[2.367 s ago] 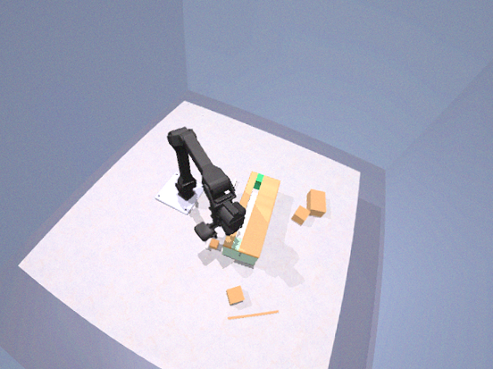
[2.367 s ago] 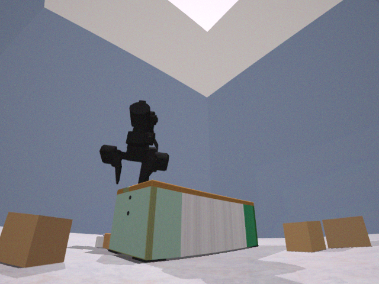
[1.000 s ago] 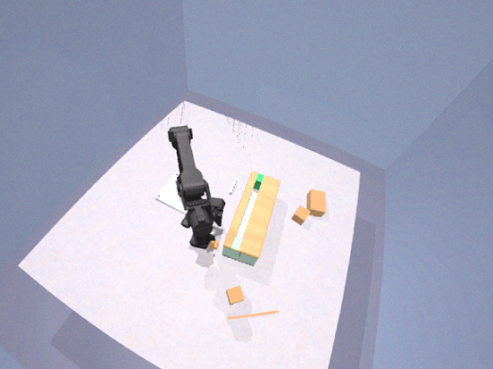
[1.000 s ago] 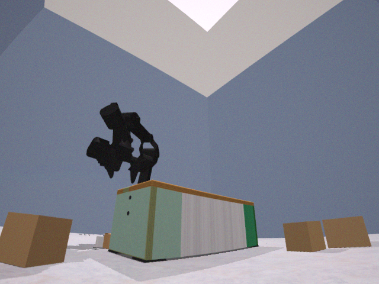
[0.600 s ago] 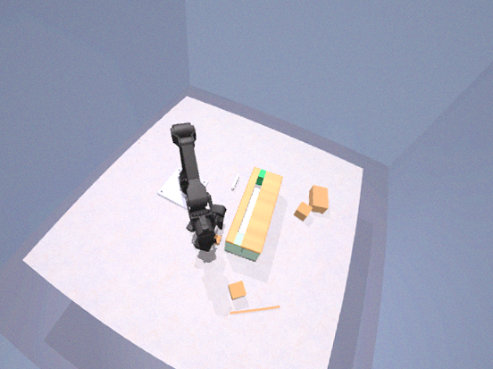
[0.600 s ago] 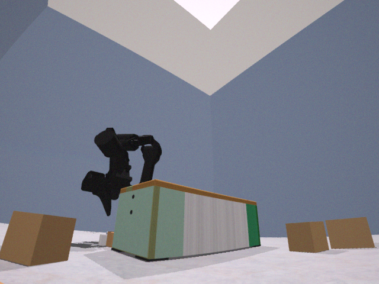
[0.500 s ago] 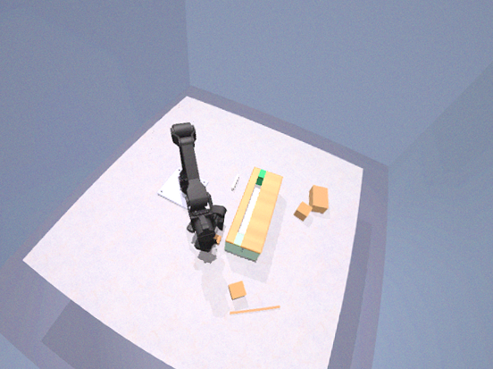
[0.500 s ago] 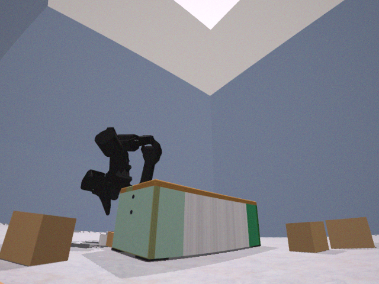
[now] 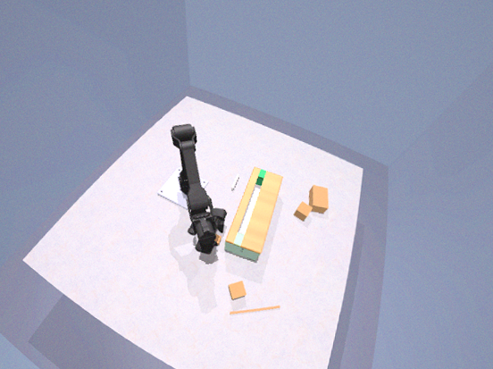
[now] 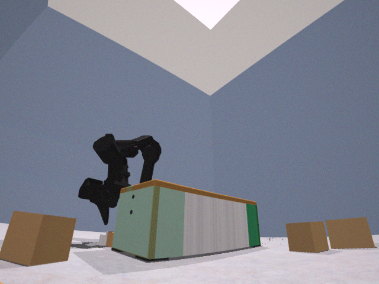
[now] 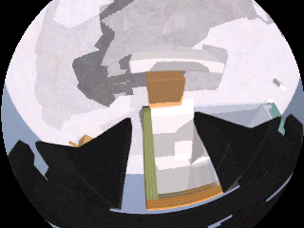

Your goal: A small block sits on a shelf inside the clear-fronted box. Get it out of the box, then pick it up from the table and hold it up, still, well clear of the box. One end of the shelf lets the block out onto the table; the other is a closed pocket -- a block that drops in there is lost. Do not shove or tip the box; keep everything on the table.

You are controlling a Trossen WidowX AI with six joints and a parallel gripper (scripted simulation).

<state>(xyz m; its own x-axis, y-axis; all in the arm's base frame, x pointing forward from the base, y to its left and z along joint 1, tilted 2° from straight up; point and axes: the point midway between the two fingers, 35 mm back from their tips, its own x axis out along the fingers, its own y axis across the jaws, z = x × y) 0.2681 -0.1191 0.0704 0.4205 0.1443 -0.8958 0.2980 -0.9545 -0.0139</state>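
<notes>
Right now the small orange block is 2 cm behind my gripper tip and 3 cm below it. The rest, counted from my gripper tip: thin orange stick 28 cm ahead, 13 cm to the right, 4 cm below; then long box 1 cm ahead, 18 cm to the left, 1 cm above.
</notes>
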